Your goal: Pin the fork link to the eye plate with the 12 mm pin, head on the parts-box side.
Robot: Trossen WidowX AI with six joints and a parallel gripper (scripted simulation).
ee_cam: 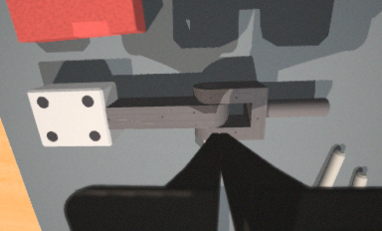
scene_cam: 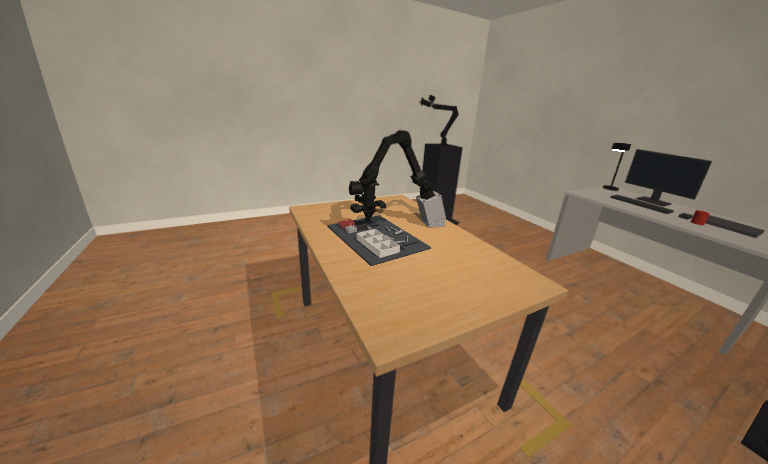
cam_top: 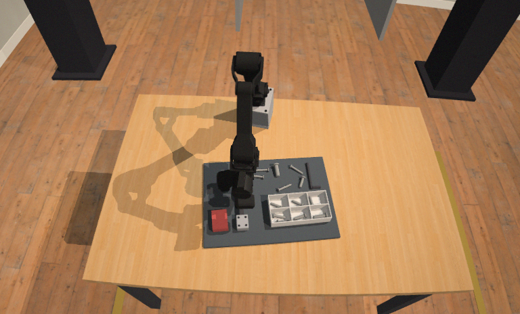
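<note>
Right now the pale pin is 70 mm below my hand. Also, from my hand: dark eye plate bar (20 mm ahead, 10 mm to the right, 70 mm below); then light grey block (100 mm ahead, 60 mm below); then red block (90 mm ahead, 70 mm to the right, 70 mm below).
</note>
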